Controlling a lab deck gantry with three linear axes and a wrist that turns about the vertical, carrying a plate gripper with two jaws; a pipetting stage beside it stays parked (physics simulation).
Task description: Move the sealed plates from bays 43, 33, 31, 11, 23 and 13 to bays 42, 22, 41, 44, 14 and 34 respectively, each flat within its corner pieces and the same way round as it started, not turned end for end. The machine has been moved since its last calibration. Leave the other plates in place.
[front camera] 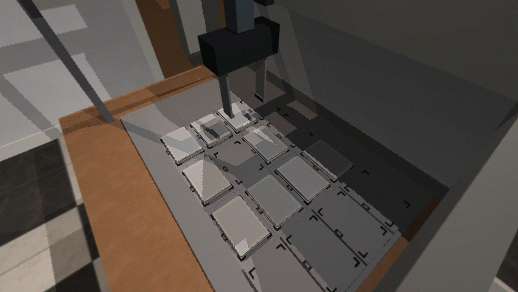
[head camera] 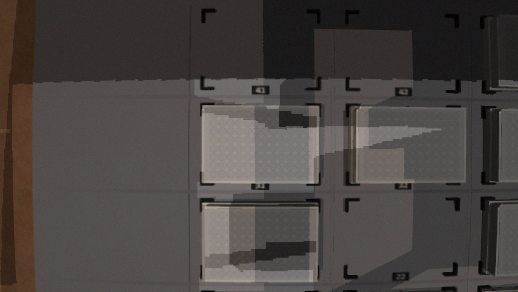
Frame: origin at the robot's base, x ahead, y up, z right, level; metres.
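Where they show: gripper, fingertip midpoint: (front camera: 245, 106); robot's base at its link origin: (front camera: 160, 140).
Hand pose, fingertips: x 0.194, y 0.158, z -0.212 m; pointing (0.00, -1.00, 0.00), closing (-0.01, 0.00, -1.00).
Observation:
Things, the pixels of their top centre, and the offset from my fingertips. "spot": a spot on its surface instead.
- bay 31 at a spot on its surface: (head camera: 260, 145) spot: dx -0.128, dy -0.144, dz -0.045 m
- bay 43 at a spot on its surface: (head camera: 504, 52) spot: dx +0.146, dy -0.144, dz -0.148 m
- bay 33 at a spot on its surface: (head camera: 508, 145) spot: dx +0.149, dy -0.144, dz -0.044 m
- bay 23 at a spot on its surface: (head camera: 506, 240) spot: dx +0.149, dy -0.144, dz +0.063 m
- bay 11 at a spot on its surface: (front camera: 182, 145) spot: dx -0.115, dy -0.144, dz +0.169 m
- bay 13 at a spot on its surface: (front camera: 240, 225) spot: dx +0.204, dy -0.144, dz +0.173 m
- Bay 41 at a spot on its surface: (head camera: 230, 50) spot: dx -0.161, dy -0.158, dz -0.153 m
- bay 42 at a spot on its surface: (head camera: 380, 55) spot: dx +0.010, dy -0.158, dz -0.148 m
- bay 22 at a spot on its surface: (head camera: 380, 225) (front camera: 237, 153) spot: dx +0.009, dy -0.158, dz +0.047 m
- Bay 44 at a spot on its surface: (front camera: 377, 200) spot: dx +0.374, dy -0.144, dz -0.142 m
- bay 34 at a spot on its surface: (front camera: 350, 225) spot: dx +0.369, dy -0.144, dz -0.033 m
- bay 14 at a spot on its surface: (front camera: 272, 270) spot: dx +0.324, dy -0.144, dz +0.176 m
- bay 32 at a spot on its surface: (head camera: 410, 150) (front camera: 263, 142) spot: dx +0.034, dy -0.144, dz -0.039 m
- bay 21 at a spot on its surface: (head camera: 260, 245) (front camera: 210, 127) spot: dx -0.128, dy -0.144, dz +0.061 m
- bay 12 at a spot on its surface: (front camera: 206, 181) spot: dx +0.047, dy -0.144, dz +0.176 m
My gripper (front camera: 245, 107) is open and empty, its two jaws hanging around and above the plate in bay 31 (front camera: 242, 120) (head camera: 260, 145). Sealed plates lie in bay 43 (front camera: 328, 159) (head camera: 504, 52), bay 33 (front camera: 302, 177) (head camera: 508, 145), bay 23 (front camera: 274, 200) (head camera: 506, 240), bay 11 (front camera: 182, 145) and bay 13 (front camera: 240, 225). Bay 41 (head camera: 230, 50), bay 42 (head camera: 380, 55) and bay 22 (front camera: 235, 151) (head camera: 380, 225) hold no plate. Bay 44 (front camera: 377, 200), bay 34 (front camera: 350, 225) and bay 14 (front camera: 272, 270) hold none. The gripper does not show in the head view.
Other plates lie in bay 32 (front camera: 266, 144) (head camera: 410, 150), bay 21 (front camera: 211, 130) (head camera: 260, 245) and bay 12 (front camera: 206, 181). A wooden rim (front camera: 125, 215) (head camera: 22, 150) borders the deck. Hard shadows cross the deck and several plates.

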